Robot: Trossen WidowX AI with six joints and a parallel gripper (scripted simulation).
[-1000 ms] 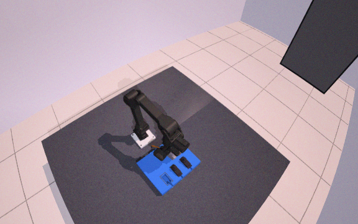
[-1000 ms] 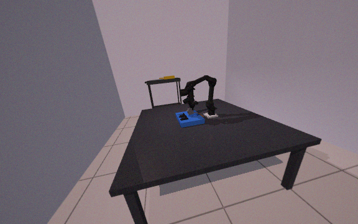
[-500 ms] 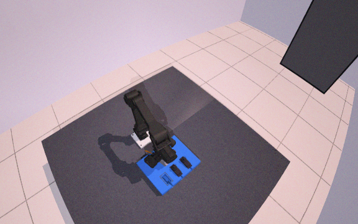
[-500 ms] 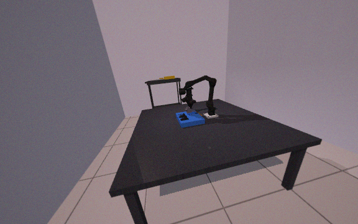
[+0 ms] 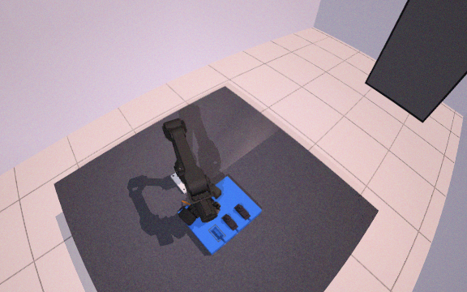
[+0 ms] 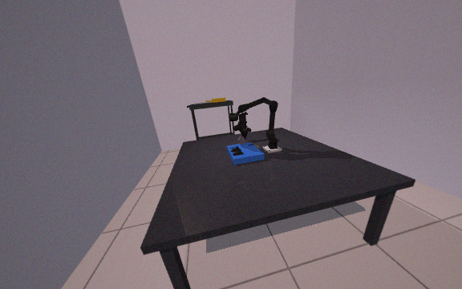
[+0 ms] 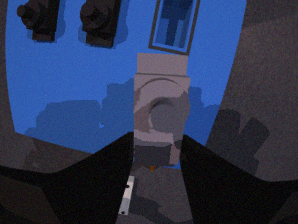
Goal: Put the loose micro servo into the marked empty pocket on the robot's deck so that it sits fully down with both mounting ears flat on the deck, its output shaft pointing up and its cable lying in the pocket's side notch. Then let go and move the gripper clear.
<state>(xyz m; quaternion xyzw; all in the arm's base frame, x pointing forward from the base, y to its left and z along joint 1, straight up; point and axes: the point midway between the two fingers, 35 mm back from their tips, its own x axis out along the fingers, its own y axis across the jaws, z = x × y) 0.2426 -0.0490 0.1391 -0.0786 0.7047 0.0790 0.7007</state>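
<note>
My gripper tip is now 100 mm above the blue deck, 70 mm to the right of it and 20 mm past it.
</note>
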